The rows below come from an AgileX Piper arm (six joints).
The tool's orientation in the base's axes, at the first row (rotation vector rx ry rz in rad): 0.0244 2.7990 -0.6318
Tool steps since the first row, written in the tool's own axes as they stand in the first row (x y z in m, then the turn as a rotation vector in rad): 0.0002 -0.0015 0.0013 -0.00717 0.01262 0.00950; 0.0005 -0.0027 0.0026 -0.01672 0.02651 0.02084; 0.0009 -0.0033 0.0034 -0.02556 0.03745 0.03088; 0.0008 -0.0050 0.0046 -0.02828 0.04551 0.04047; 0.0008 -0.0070 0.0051 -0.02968 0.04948 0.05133; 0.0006 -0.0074 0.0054 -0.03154 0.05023 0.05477; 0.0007 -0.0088 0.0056 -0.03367 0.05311 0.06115
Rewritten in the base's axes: 0.0000 -0.0019 -0.0006 0.01031 0.00770 -0.01163; 0.0000 -0.0036 -0.0013 0.02349 0.01587 -0.02476; -0.0002 -0.0045 -0.0018 0.03542 0.02189 -0.03572; 0.0000 -0.0065 -0.0021 0.04113 0.02523 -0.04670; 0.0000 -0.0085 -0.0017 0.04558 0.02428 -0.05742; 0.0003 -0.0090 -0.0017 0.04832 0.02358 -0.06022; 0.0001 -0.0104 -0.0014 0.05224 0.02357 -0.06640
